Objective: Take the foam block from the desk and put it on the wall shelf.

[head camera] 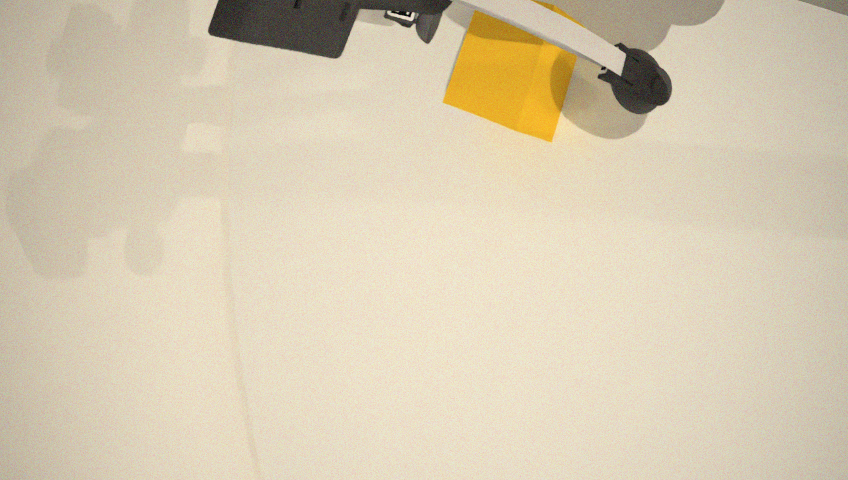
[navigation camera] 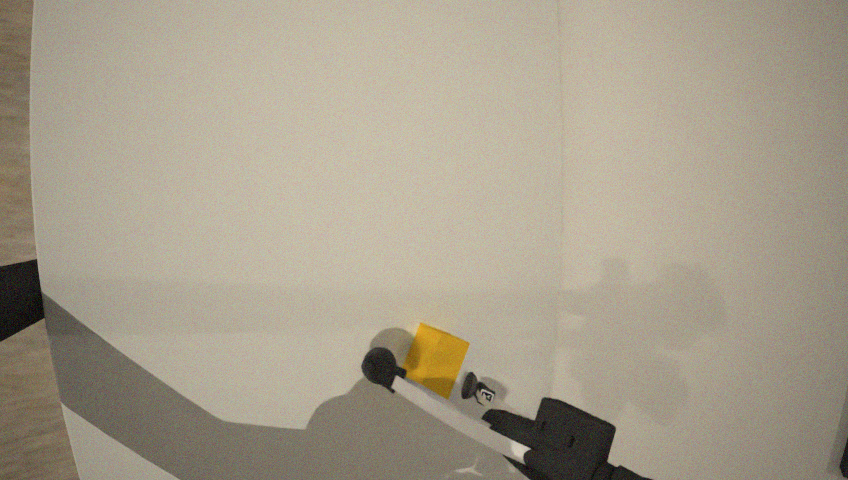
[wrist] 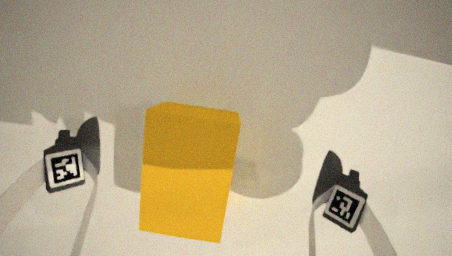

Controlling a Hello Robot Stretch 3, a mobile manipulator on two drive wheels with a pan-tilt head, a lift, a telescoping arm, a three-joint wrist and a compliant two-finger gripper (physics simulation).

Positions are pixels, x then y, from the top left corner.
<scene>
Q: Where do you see a yellow foam block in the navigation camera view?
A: At 435, 357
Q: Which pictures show the gripper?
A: The head camera view, the navigation camera view and the wrist view: all of them.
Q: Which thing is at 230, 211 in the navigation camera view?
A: A white desk.
</scene>
